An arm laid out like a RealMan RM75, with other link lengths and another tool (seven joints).
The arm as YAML. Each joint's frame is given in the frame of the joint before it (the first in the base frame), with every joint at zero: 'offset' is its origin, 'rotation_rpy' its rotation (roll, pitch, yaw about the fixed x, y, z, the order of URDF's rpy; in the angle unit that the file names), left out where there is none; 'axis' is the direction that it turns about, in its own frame. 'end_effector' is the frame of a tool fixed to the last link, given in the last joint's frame.
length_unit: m
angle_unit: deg
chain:
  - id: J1
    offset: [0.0, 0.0, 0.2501]
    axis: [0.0, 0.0, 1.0]
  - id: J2
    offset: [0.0, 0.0, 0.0]
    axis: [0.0, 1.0, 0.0]
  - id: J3
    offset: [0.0, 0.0, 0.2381]
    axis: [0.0, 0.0, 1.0]
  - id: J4
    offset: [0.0, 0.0, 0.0]
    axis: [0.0, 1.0, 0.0]
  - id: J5
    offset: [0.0, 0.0, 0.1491]
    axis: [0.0, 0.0, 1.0]
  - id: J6
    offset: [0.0, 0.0, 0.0]
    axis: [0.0, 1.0, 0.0]
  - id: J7
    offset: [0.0, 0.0, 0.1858]
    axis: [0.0, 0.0, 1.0]
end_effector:
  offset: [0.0, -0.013, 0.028]
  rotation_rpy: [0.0, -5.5, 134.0]
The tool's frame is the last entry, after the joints.
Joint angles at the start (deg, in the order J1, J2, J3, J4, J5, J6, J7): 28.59 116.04 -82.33 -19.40 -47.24 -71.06 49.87
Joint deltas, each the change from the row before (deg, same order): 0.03 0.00 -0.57 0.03 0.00 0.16 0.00; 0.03 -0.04 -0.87 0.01 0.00 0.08 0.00; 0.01 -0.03 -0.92 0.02 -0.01 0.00 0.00; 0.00 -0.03 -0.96 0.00 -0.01 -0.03 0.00; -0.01 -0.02 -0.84 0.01 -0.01 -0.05 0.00; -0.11 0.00 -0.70 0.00 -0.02 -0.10 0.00; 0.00 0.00 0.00 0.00 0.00 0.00 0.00; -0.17 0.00 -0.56 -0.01 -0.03 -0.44 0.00; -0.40 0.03 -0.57 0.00 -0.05 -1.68 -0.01
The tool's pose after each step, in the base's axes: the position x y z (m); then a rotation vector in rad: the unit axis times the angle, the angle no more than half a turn. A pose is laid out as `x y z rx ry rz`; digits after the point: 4 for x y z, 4 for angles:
0.1696 0.3484 -0.0303 0.4510 -2.4838 -1.1449
0.1694 0.3465 -0.0332 0.4603 -2.4929 -1.1282
0.1691 0.3441 -0.0364 0.4702 -2.5016 -1.1094
0.1687 0.3416 -0.0395 0.4809 -2.5098 -1.0895
0.1684 0.3392 -0.0423 0.4900 -2.5168 -1.0717
0.1685 0.3367 -0.0446 0.4959 -2.5224 -1.0565
0.1685 0.3367 -0.0446 0.4959 -2.5224 -1.0565
0.1679 0.3337 -0.0463 0.5019 -2.5223 -1.0410
0.1647 0.3274 -0.0473 0.5119 -2.5064 -1.0136

